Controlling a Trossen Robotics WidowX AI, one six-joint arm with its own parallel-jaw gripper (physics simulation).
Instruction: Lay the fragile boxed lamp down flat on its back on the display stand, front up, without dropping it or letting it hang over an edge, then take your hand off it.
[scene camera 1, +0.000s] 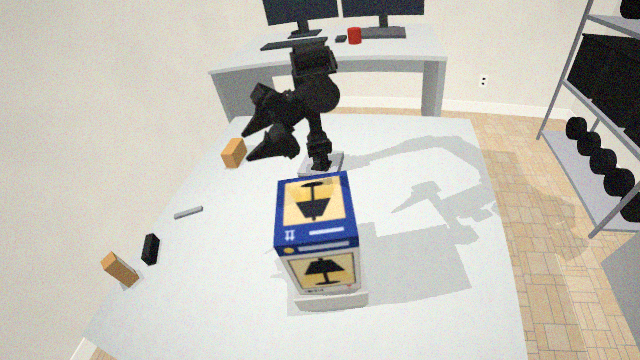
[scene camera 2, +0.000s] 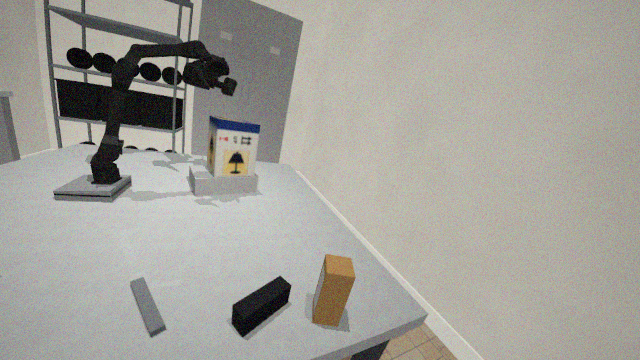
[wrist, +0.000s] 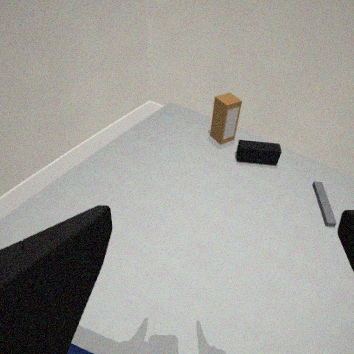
my gripper: scene camera 1 244, 147; scene camera 2; wrist
same spot on my gripper: (wrist: 55, 269) = (scene camera 2: 228, 89)
